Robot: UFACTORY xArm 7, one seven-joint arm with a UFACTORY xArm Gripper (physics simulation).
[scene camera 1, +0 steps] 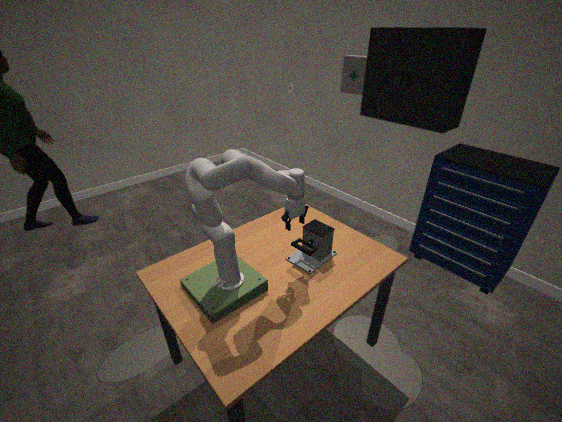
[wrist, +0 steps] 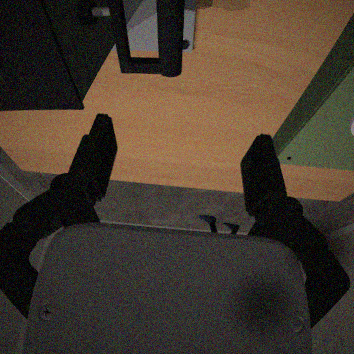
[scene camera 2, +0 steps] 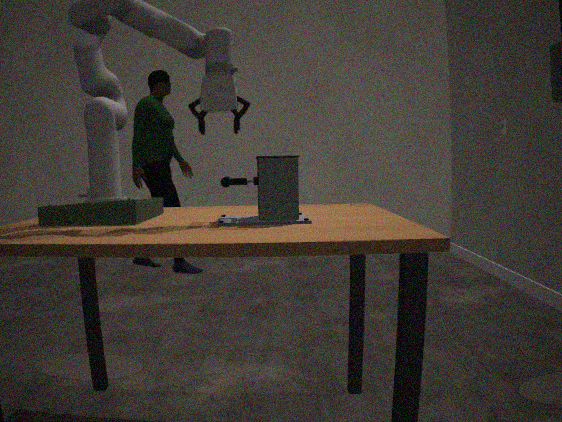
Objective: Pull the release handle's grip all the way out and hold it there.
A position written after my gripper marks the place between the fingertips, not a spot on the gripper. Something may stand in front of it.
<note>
In view: my gripper (scene camera 2: 219,133).
My gripper also shows in the wrist view (wrist: 182,138).
</note>
